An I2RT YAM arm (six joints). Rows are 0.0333 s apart.
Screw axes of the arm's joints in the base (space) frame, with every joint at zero. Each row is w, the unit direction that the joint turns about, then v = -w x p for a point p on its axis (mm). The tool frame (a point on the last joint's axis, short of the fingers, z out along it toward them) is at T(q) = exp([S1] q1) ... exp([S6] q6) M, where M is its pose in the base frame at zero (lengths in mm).
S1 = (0, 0, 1, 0, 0, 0)
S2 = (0, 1, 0, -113.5, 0, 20)
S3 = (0, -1, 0, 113.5, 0, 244)
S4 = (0, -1, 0, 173.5, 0, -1)
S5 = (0, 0, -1, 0, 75, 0)
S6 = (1, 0, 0, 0, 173.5, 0)
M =
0 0 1 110.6
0 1 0 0
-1 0 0 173.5
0 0 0 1
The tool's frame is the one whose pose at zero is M.
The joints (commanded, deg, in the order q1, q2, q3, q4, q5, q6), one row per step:
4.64, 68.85, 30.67, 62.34, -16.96, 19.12
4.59, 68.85, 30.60, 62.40, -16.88, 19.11
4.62, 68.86, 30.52, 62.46, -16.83, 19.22
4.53, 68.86, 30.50, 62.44, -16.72, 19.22
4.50, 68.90, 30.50, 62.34, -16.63, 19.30
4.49, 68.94, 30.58, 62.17, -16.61, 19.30
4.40, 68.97, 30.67, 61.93, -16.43, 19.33
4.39, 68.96, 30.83, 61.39, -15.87, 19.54
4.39, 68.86, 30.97, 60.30, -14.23, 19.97
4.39, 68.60, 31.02, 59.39, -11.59, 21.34
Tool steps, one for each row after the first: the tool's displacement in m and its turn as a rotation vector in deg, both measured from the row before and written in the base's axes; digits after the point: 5 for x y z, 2 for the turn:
-0.00008, -0.00028, -0.00029, 0.02, 0.01, -0.13
-0.00010, 0.00009, -0.00039, 0.11, 0.07, 0.03
0.00007, -0.00046, -0.00014, 0.04, 0.04, -0.19
0.00024, -0.00017, -0.00033, 0.09, 0.17, -0.08
0.00035, -0.00003, 0.00000, 0.00, 0.13, -0.03
0.00046, -0.00047, -0.00001, 0.08, 0.20, -0.24
0.00066, -0.00033, 0.00006, 0.37, 0.46, -0.44
0.00094, -0.00091, -0.00058, 0.94, 1.04, -1.35
0.00033, -0.00158, -0.00010, 2.16, 1.07, -1.94

